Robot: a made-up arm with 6 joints. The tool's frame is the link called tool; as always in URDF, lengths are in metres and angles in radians.
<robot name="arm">
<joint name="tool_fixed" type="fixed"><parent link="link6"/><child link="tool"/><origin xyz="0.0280 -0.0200 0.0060" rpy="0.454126 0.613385 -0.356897"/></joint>
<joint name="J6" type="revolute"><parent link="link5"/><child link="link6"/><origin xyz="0.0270 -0.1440 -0.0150"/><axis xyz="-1 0 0"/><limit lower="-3.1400" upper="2.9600"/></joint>
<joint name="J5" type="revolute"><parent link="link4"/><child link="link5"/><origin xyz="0.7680 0.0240 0.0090"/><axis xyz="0 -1 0"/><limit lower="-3.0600" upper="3.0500"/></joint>
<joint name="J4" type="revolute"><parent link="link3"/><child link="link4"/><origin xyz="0.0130 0.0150 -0.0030"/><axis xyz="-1 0 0"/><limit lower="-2.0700" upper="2.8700"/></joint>
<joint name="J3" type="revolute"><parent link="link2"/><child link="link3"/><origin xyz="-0.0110 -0.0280 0.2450"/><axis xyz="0 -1 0"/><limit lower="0.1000" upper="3.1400"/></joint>
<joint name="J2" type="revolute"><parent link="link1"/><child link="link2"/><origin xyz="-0.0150 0.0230 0.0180"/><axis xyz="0 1 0"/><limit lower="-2.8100" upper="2.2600"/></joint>
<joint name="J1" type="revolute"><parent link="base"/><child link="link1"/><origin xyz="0.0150 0.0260 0.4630"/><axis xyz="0 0 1"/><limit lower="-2.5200" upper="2.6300"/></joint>
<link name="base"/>
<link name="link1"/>
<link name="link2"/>
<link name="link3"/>
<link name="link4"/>
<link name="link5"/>
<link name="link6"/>
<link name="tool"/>
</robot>
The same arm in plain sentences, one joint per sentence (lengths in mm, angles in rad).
The arm has six revolute joints in a row. What follows holds with every joint at zero, and every direction is one of the base frame's. The first joint sits 15 mm along +x and 26 mm along +y and 463 mm along +z from the base frame's origin and turns about +z, from -2.52 to 2.63 rad. The second joint sits 15 mm along -x and 23 mm along +y and 18 mm along +z from the first joint and turns about +y, from -2.81 to 2.26 rad. The third joint sits 11 mm along -x and 28 mm along -y and 245 mm along +z from the second joint and turns about -y, from 0.1 to 3.14 rad. The fourth joint sits 13 mm along +x and 15 mm along +y and 3 mm along -z from the third joint and turns about -x, from -2.07 to 2.87 rad. The fifth joint sits 768 mm along +x and 24 mm along +y and 9 mm along +z from the fourth joint and turns about -y, from -3.06 to 3.05 rad. The sixth joint sits 27 mm along +x and 144 mm along -y and 15 mm along -z from the fifth joint and turns about -x, from -3.14 to 2.96 rad. The tool frame, which is the frame that the pose is given for, sits 28 mm along +x and 20 mm along -y and 6 mm along +z from the sixth joint; its axes are the base frame's turned by roll 0.4541, pitch 0.6134 and yaw -0.3569 rad (as in URDF: about the fixed x, then y, then z).
